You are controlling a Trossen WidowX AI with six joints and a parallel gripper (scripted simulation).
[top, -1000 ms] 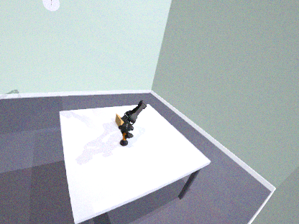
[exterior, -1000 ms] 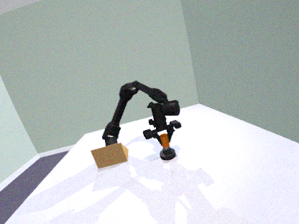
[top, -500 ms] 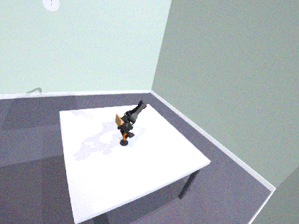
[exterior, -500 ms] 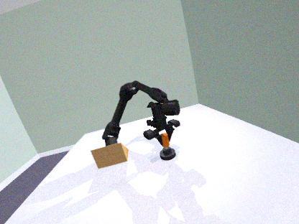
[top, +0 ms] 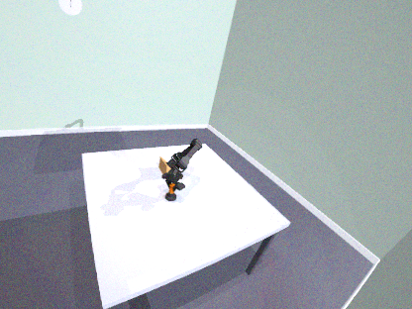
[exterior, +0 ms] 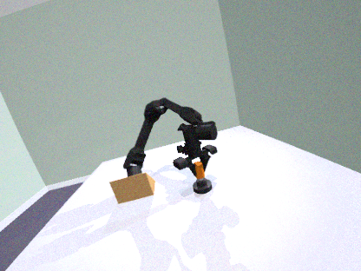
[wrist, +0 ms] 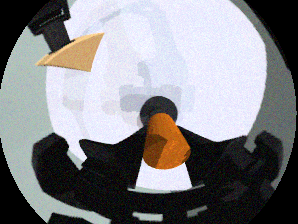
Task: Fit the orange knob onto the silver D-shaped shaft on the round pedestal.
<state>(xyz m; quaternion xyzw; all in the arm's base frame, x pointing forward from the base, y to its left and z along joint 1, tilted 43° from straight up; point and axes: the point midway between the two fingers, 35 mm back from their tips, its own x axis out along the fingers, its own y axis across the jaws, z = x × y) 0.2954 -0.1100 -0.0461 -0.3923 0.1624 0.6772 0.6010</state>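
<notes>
The orange knob lies 3 cm above my gripper tip. From my gripper tip the other things lie so: round dark pedestal 4 cm below.
</notes>
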